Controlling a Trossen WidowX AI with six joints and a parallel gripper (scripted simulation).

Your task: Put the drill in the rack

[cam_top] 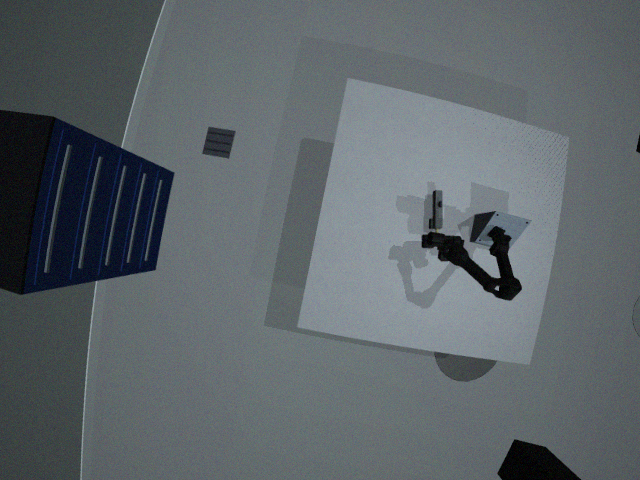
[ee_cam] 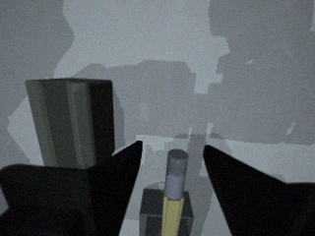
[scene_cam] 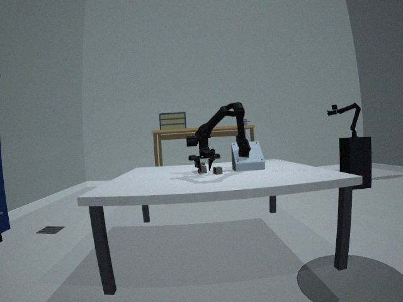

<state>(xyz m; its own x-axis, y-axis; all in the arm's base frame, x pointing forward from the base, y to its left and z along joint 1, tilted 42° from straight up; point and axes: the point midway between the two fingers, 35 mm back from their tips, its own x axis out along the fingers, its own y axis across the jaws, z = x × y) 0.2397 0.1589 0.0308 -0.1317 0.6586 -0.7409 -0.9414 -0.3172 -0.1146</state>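
My gripper tip is 50 mm to the left of the drill, 30 mm below it and 20 mm short of it. From my gripper tip the other things lie so: rack (80 mm behind, 10 mm to the right).
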